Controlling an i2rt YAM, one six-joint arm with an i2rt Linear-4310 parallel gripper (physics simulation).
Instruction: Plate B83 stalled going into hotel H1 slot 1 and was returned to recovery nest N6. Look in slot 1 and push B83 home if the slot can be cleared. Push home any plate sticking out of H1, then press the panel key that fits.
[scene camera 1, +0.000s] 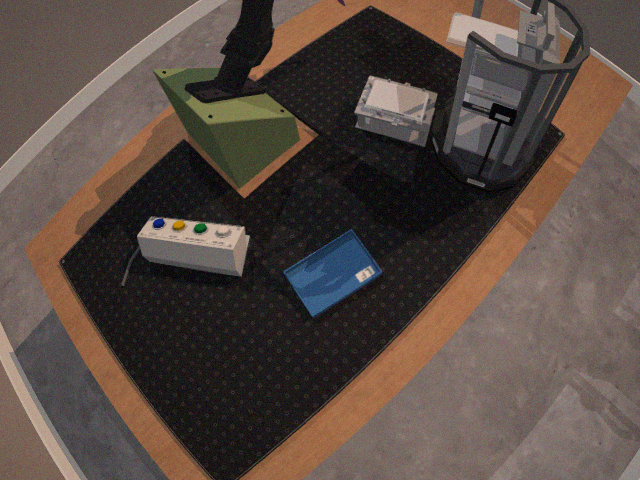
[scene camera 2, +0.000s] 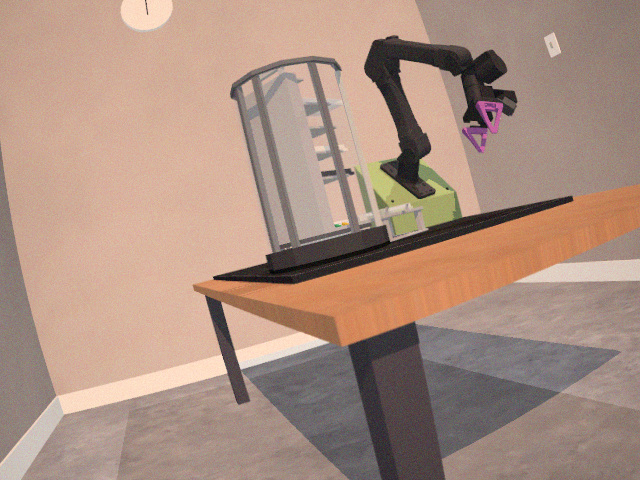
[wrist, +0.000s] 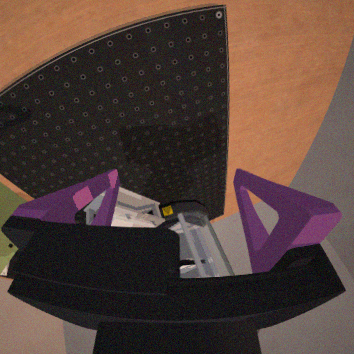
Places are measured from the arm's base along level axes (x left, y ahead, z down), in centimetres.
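Pixels of known places: gripper, fingertip midpoint: (scene camera 2: 487, 143) (wrist: 176, 174); arm's base, origin of the base link: (scene camera 1: 226, 90) (scene camera 2: 407, 180).
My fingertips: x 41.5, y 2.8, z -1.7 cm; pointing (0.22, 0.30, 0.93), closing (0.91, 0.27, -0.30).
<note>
For each thing: its top centre in the pictures, then the offset to it from my fingertips. "pt": a spot on its surface instead. Level surfaces: height alone.
- Hotel H1, middle of its top: (scene camera 1: 527, 11) (scene camera 2: 282, 72) dx -9.5, dy +43.2, dz -24.5 cm
- grey round cage, surface spot: (scene camera 1: 461, 93) pt dx -20.2, dy +39.1, dz -8.0 cm
- dark piece, surface spot: (scene camera 2: 337, 172) pt dx +2.4, dy +42.8, dz +1.3 cm
- grey-white nest N6, surface spot: (scene camera 1: 390, 129) pt dx -20.9, dy +24.7, dz +16.3 cm
- pale plate, middle of its top: (scene camera 1: 397, 98) (scene camera 2: 382, 209) (wrist: 126, 231) dx -16.9, dy +23.5, dz +9.3 cm
- white panel, middle of its top: (scene camera 1: 183, 234) dx -68.6, dy +11.4, dz +8.4 cm
- blue tray, middle of its top: (scene camera 1: 332, 271) dx -54.4, dy +36.5, dz +15.0 cm
- black mat, its level: dz +16.7 cm
- black tag, surface spot: (scene camera 1: 503, 114) pt dx -21.2, dy +47.7, dz -10.7 cm
- pale flat block, surface spot: (scene camera 1: 473, 31) pt dx -19.5, dy +38.5, dz -22.6 cm
My gripper (scene camera 2: 487, 141) (wrist: 176, 174) is open and empty, high above the table; a purple tip shows at the top edge of scene camera 1. Hotel H1 (scene camera 2: 297, 155) stands inside a grey round cage (scene camera 1: 461, 93), with several shelves; what is in slot 1 cannot be made out. A dark piece (scene camera 2: 337, 172) shows at a lower shelf. The grey-white nest N6 (scene camera 1: 390, 129) stands beside the cage and bears a pale plate (scene camera 1: 398, 95), taken as B83. The white panel (scene camera 1: 191, 253) has blue (scene camera 1: 158, 223), yellow (scene camera 1: 178, 225), green (scene camera 1: 200, 227) and white (scene camera 1: 222, 230) keys.
A blue tray (scene camera 1: 325, 276) lies on the black mat (scene camera 1: 248, 372). A black tag (scene camera 1: 503, 114) stands on a thin stalk at the cage's front. The arm stands on a green base (scene camera 1: 258, 144) (scene camera 2: 431, 217). A pale flat block (scene camera 1: 473, 31) lies behind the cage.
</note>
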